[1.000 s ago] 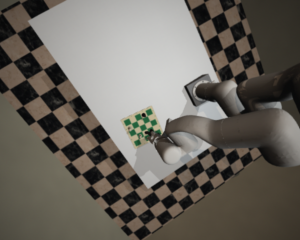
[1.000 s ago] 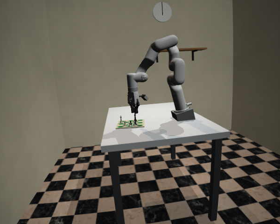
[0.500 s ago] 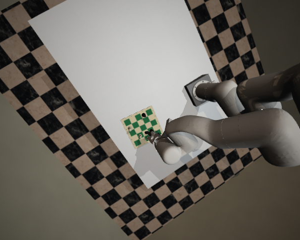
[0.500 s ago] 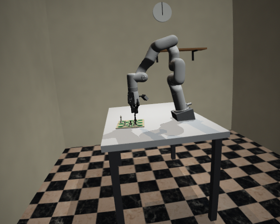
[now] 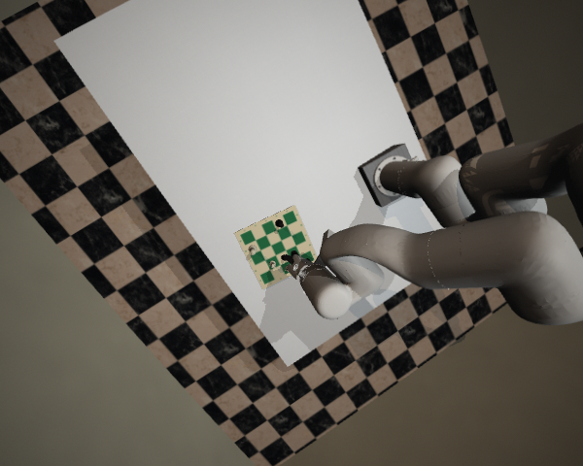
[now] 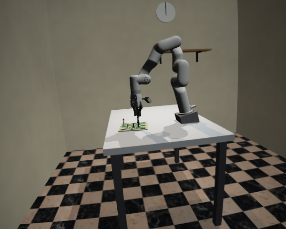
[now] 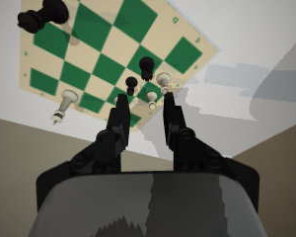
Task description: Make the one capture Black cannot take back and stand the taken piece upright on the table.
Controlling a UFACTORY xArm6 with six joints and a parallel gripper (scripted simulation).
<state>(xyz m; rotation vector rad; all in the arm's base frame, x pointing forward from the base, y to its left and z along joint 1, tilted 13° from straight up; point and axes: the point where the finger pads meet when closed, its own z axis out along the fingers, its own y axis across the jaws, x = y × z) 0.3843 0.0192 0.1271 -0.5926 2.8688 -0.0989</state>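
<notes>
Now: hand 9 cm above the black pawn, 4 cm short of it and 1 cm to the left of it. Also, from my hand: green-and-cream chessboard 11 cm below, 5 cm to the right, 3 cm ahead; white pawn 9 cm below, 5 cm ahead, 3 cm to the left; tall black piece 11 cm to the right, 8 cm below, 2 cm behind.
</notes>
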